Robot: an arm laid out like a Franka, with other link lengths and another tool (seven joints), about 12 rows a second.
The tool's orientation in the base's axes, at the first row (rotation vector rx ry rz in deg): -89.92, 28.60, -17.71
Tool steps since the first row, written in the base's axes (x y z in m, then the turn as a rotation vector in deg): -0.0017, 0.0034, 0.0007, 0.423, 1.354, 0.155; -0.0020, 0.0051, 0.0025, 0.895, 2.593, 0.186; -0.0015, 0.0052, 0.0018, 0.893, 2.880, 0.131; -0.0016, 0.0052, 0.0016, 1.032, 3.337, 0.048; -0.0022, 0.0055, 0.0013, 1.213, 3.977, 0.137
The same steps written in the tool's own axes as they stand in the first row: -0.0032, -0.0005, 0.0021, -0.316, -0.216, 1.375; -0.0045, -0.0023, 0.0033, -0.521, -0.313, 2.681; -0.0040, -0.0016, 0.0037, -0.658, -0.260, 2.934; -0.0041, -0.0014, 0.0036, -0.754, -0.198, 3.405; -0.0047, -0.0011, 0.0036, -0.921, -0.314, 4.045
